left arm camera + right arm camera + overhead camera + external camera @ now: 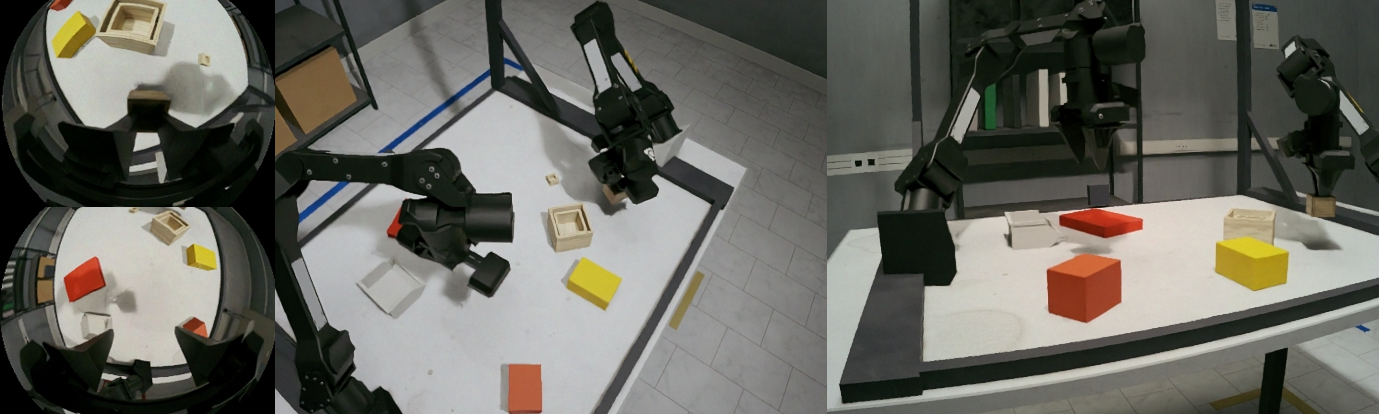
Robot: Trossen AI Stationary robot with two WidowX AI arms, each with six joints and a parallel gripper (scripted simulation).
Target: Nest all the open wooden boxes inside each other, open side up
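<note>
Right now the medium wooden box is 13 cm to the right of my left hand, 9 cm below it and 2 cm behind it. The rest, counted from my left hand: biggest wooden box (13 cm to the right, 10 cm below, 2 cm behind); small wooden box (4 cm below); tiny wooden box (16 cm behind, 11 cm below, 4 cm to the right).
</note>
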